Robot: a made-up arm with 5 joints. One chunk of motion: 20 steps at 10 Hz.
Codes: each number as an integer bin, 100 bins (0 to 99) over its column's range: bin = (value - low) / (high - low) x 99, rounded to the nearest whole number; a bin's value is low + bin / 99 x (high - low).
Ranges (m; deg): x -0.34..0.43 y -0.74..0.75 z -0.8..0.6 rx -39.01..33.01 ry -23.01..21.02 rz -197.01..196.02
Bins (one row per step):
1: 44 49 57 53 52 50
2: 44 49 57 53 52 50
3: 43 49 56 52 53 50
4: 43 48 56 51 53 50
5: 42 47 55 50 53 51
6: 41 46 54 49 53 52
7: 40 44 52 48 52 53
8: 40 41 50 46 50 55
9: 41 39 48 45 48 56
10: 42 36 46 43 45 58
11: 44 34 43 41 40 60
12: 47 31 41 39 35 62
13: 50 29 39 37 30 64
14: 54 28 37 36 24 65
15: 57 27 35 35 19 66
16: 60 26 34 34 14 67
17: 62 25 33 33 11 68
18: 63 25 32 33 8 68
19: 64 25 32 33 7 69
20: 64 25 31 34 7 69
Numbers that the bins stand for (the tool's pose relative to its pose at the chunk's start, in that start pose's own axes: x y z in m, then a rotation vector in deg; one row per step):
1: 0.0022 -0.0025 0.0061 -0.45 0.12 1.49
2: 0.0022 -0.0025 0.0061 -0.45 0.12 1.49
3: -0.0056 -0.0025 -0.0081 -1.18 0.56 1.49
4: -0.0056 -0.0176 -0.0081 -1.91 0.56 1.49
5: -0.0133 -0.0326 -0.0222 -2.64 0.56 5.46
6: -0.0211 -0.0477 -0.0364 -3.36 0.56 9.43
7: -0.0289 -0.0778 -0.0646 -4.09 0.12 13.40
8: -0.0289 -0.1229 -0.0929 -5.55 -0.77 21.34
9: -0.0211 -0.1530 -0.1212 -6.27 -1.66 25.31
10: -0.0133 -0.1982 -0.1495 -7.73 -3.00 33.25
11: 0.0022 -0.2283 -0.1919 -9.18 -5.22 41.19
12: 0.0256 -0.2734 -0.2202 -10.64 -7.44 49.13
13: 0.0489 -0.3035 -0.2485 -12.09 -9.67 57.07
14: 0.0800 -0.3186 -0.2768 -12.82 -12.34 61.04
15: 0.1033 -0.3336 -0.3051 -13.55 -14.56 65.01
16: 0.1267 -0.3487 -0.3192 -14.28 -16.78 68.98
17: 0.1422 -0.3637 -0.3333 -15.00 -18.12 72.95
18: 0.1500 -0.3637 -0.3475 -15.00 -19.45 72.95
19: 0.1578 -0.3637 -0.3475 -15.00 -19.90 76.92
20: 0.1578 -0.3637 -0.3616 -14.28 -19.90 76.92

